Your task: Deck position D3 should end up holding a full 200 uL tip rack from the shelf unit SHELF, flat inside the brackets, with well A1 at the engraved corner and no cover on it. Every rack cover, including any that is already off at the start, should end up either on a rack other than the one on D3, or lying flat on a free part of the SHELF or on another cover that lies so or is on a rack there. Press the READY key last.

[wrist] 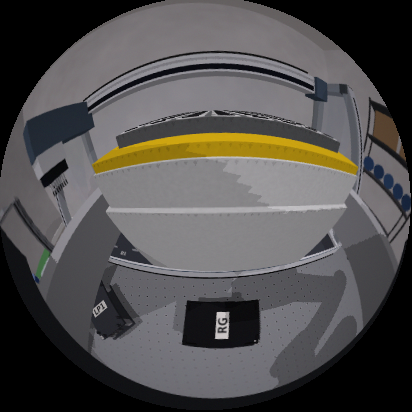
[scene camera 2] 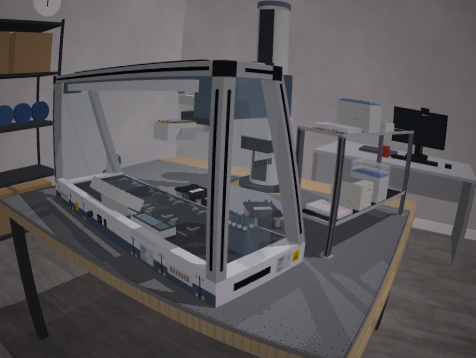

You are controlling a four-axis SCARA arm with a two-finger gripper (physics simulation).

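A tip rack with a yellow band [scene camera 2: 175,122] [wrist: 225,149] and pale grey body is held level, high above the table behind the deck frame. Its dark top layer shows edge-on in the wrist view, and no cover shows on it; the wells and A1 corner cannot be made out. My gripper [scene camera 2: 181,131] [wrist: 225,200] is shut on this rack, with grey fingers at its left and right sides. The SHELF [scene camera 2: 335,200] stands at the right in the scene view. The deck [wrist: 123,253] lies beyond the rack in the wrist view. D3 and the READY key cannot be identified.
A black block marked RG [scene camera 2: 190,190] [wrist: 200,322] lies below, with a black stand marked LP1 [wrist: 106,312] beside it. The SHELF bears a blue-topped box [scene camera 2: 359,116], a pink-topped plate [scene camera 2: 327,208] and pale boxes [scene camera 2: 356,195]. A blue tube rack [scene camera 2: 242,237] stands at the deck's near end.
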